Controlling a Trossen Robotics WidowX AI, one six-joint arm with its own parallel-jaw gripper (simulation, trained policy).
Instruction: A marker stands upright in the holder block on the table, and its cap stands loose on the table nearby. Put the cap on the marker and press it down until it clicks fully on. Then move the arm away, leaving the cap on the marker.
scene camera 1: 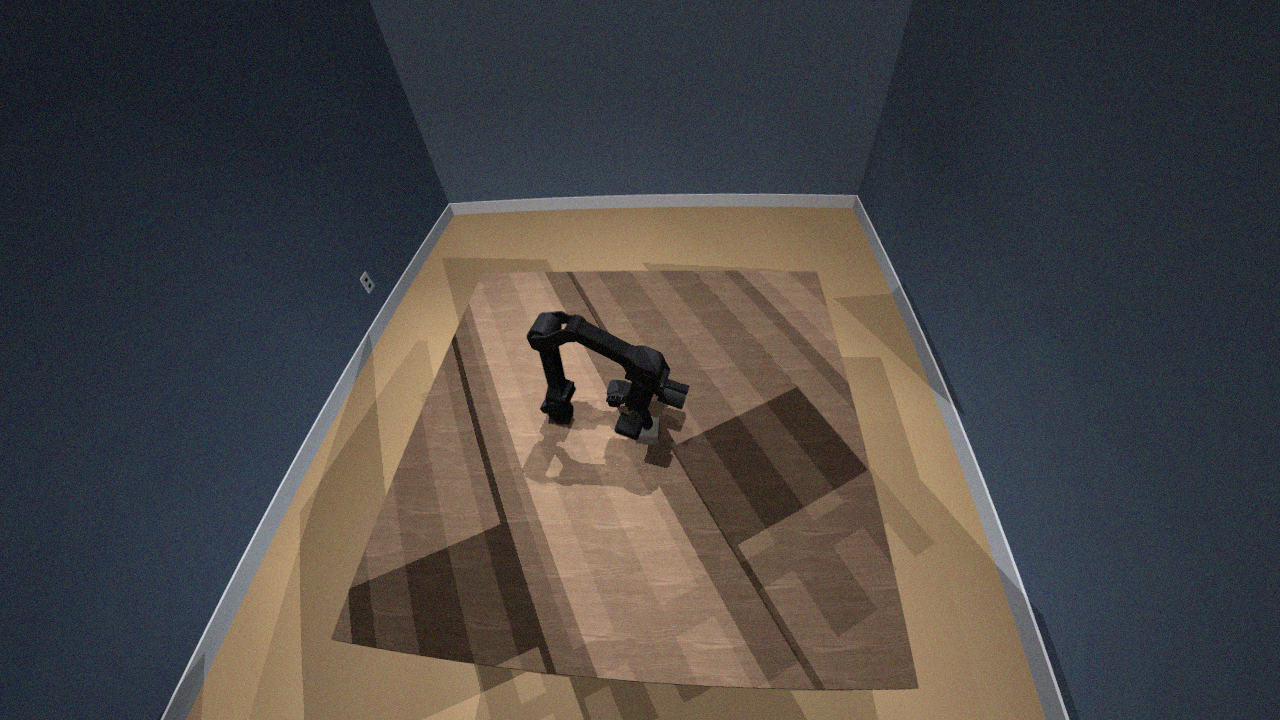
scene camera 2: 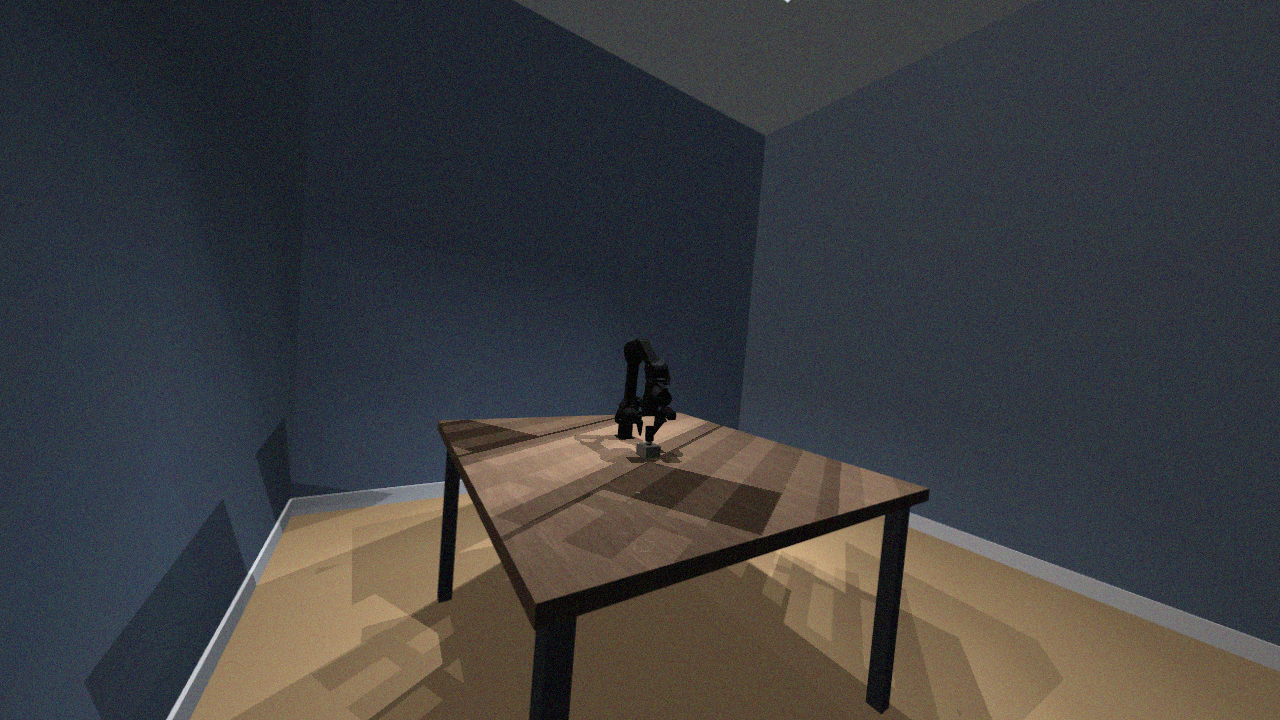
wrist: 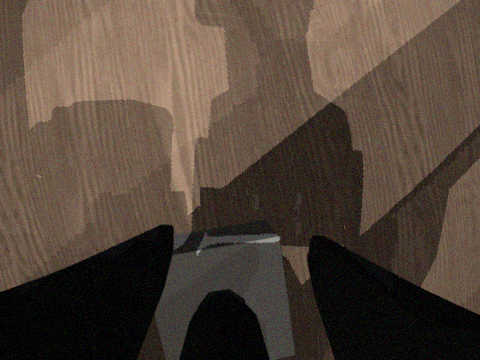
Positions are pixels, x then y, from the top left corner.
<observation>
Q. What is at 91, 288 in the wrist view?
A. My gripper.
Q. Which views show my gripper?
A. Scene camera 1, scene camera 2 and the wrist view: all of them.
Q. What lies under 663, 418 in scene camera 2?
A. My gripper.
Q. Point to a holder block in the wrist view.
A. At 259, 229
</observation>
